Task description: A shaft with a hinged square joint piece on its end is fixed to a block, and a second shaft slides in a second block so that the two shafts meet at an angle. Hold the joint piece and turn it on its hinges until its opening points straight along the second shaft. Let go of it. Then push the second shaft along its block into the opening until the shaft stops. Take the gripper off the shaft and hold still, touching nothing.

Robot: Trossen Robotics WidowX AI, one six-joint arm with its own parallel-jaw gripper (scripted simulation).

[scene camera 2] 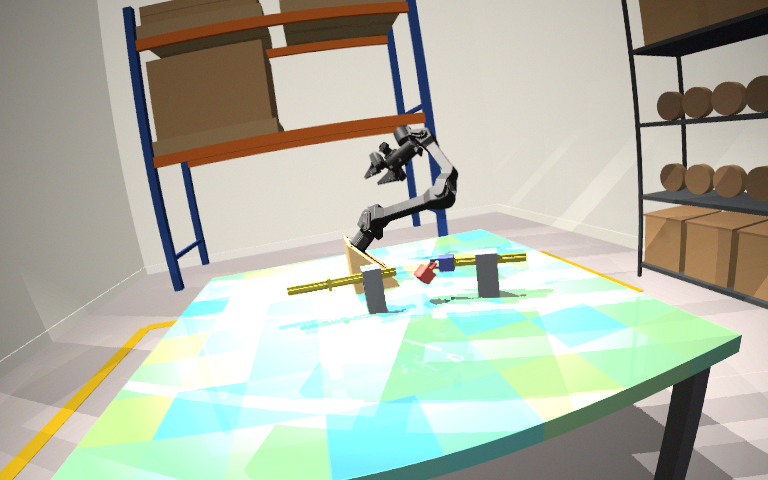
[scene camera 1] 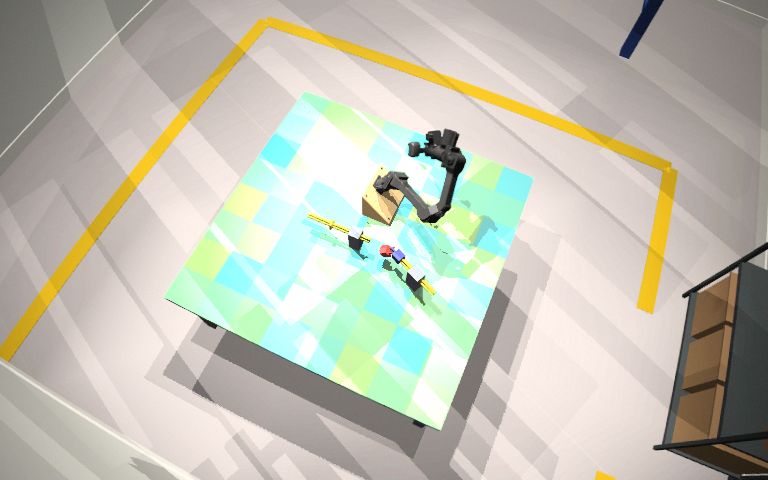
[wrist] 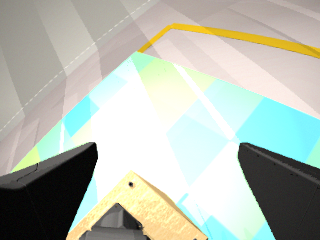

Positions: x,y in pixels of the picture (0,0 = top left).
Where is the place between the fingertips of the gripper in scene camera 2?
371,181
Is the gripper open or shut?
Open.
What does the gripper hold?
Nothing.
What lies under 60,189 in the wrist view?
The gripper.
